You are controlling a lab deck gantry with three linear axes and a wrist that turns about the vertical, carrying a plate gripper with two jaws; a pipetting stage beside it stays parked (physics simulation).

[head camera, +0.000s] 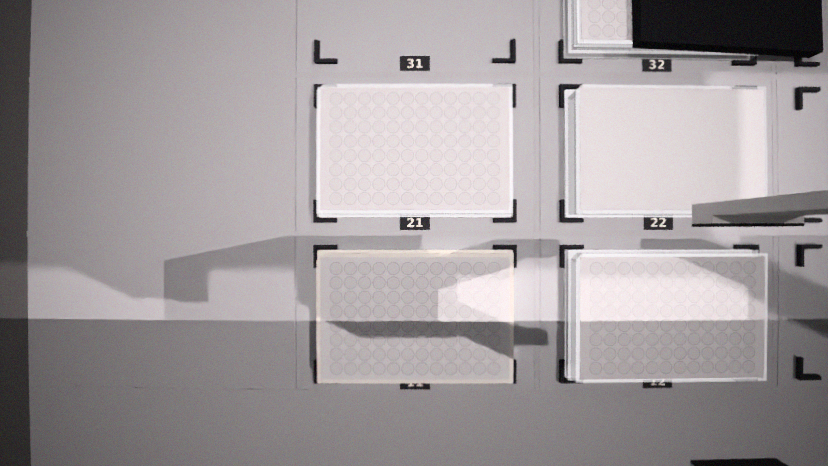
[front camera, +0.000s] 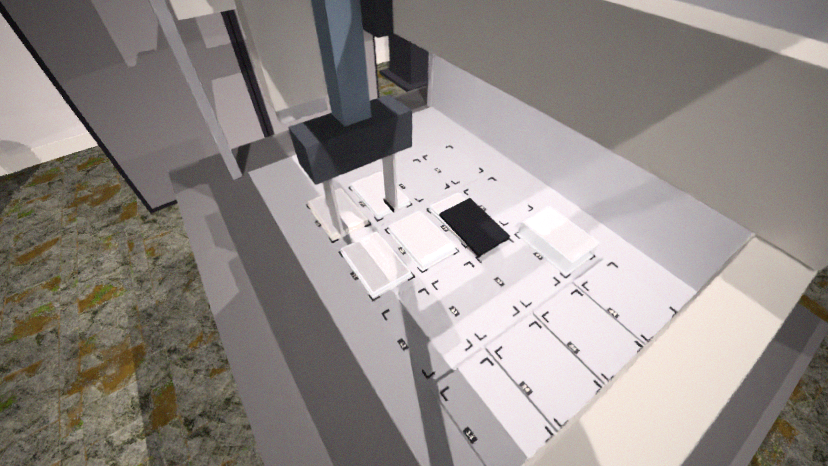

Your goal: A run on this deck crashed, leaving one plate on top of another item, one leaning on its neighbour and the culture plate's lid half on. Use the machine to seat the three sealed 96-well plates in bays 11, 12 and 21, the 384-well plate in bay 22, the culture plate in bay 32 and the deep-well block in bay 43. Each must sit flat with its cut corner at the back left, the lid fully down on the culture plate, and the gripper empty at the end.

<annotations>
my gripper: head camera; front camera
deep-well block: front camera 564,245; not seen in the head camera view (out of frame)
same spot on my gripper: (head camera: 781,210) = (front camera: 384,186)
</annotations>
